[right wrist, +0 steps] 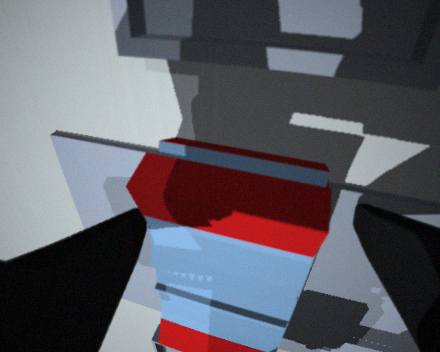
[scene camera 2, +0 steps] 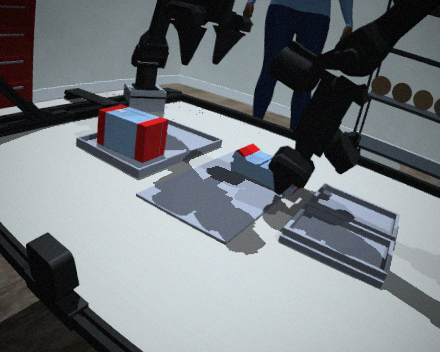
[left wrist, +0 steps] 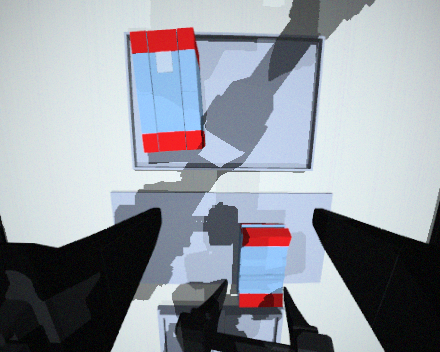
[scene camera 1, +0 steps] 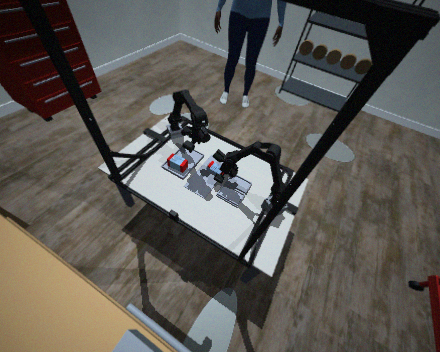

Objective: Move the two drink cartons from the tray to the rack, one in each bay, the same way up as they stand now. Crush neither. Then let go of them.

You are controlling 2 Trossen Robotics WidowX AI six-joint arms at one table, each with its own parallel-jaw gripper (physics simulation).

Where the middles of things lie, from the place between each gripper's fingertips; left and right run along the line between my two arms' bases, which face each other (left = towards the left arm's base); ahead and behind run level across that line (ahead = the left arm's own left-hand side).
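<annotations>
The shallow grey tray [scene camera 2: 182,142] is 8 cm to the left of my left hand, 2 cm behind it and 18 cm below it. From that same left hand, the flat grey mat [scene camera 2: 221,203] is 12 cm to the right, 2 cm ahead and likewise 18 cm below.
Counting from my right hand instead, I find the flat grey mat 6 cm to the left, 7 cm behind and 2 cm below, while the shallow grey tray is 26 cm to the left, 11 cm behind and 1 cm below. Going by its middle, the mat is nearer to my right hand than to my left hand.
</annotations>
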